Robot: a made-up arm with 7 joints. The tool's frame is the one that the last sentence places.
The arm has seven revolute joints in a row. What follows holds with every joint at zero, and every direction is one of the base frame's. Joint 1 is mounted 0.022 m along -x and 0.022 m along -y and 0.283 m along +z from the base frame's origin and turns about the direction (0, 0.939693, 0.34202). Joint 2 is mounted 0.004 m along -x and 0.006 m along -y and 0.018 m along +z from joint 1 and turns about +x. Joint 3 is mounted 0.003 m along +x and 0.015 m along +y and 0.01 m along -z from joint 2 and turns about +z. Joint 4 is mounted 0.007 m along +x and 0.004 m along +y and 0.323 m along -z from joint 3 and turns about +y. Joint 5 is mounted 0.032 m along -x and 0.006 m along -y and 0.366 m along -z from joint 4 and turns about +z. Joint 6 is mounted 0.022 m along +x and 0.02 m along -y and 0.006 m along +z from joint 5 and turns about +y. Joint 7 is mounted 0.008 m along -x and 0.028 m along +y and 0.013 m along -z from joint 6 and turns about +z. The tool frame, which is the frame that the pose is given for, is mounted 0.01 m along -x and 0.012 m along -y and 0.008 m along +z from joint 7; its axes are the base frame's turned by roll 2.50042, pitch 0.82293 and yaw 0.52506 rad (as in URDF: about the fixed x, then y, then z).
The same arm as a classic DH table. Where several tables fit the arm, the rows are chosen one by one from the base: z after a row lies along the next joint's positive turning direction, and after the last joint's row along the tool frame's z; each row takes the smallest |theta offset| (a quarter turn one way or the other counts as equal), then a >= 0, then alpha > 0; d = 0 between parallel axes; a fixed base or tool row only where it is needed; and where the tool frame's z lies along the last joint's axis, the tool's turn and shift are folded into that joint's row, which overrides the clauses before.
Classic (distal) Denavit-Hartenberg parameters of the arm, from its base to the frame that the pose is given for. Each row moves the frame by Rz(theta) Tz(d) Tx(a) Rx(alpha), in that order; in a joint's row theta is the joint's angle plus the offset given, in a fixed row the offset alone. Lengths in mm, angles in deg.
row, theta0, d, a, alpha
base (fixed), 0.00, 291.0, -22.0, -70.00
joint 1, -90.00, -22.9, 19.0, -90.00
joint 2, 70.00, -1.0, -15.0, 90.00
joint 3, 90.00, -333.0, 7.0, -90.00
joint 4, 0.00, -2.0, -32.0, 90.00
joint 5, 0.00, -360.0, 22.0, -90.00
joint 6, 0.00, 8.0, -8.0, 90.00
joint 7, -14.40, 4.2, -6.7, 123.03
tool (fixed), -60.98, 16.8, 0.0, 0.00

